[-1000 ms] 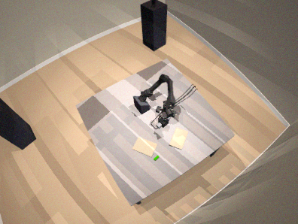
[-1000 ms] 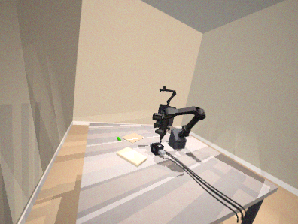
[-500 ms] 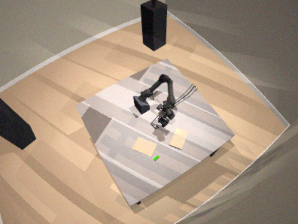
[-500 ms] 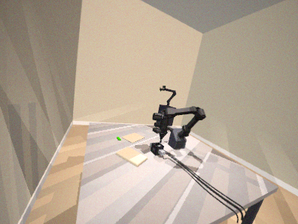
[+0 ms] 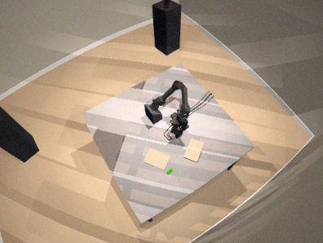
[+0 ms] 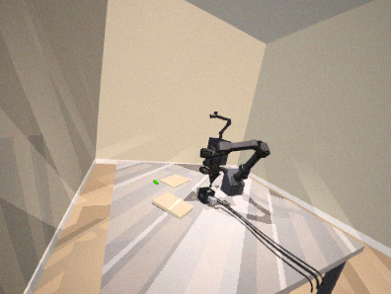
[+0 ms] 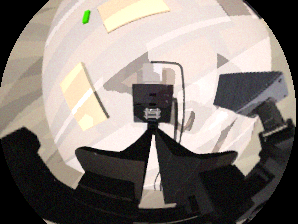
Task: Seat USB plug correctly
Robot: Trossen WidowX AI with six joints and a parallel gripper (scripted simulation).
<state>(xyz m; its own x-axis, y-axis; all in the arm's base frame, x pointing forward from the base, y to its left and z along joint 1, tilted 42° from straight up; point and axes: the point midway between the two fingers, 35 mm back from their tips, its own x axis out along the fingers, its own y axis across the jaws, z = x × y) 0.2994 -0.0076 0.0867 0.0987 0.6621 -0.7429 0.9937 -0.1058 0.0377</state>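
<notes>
The USB plug lies 2 cm below my gripper tip. Round my gripper tip: green block 23 cm ahead, 33 cm to the right, 13 cm below; then pale socket 7 cm below.
</notes>
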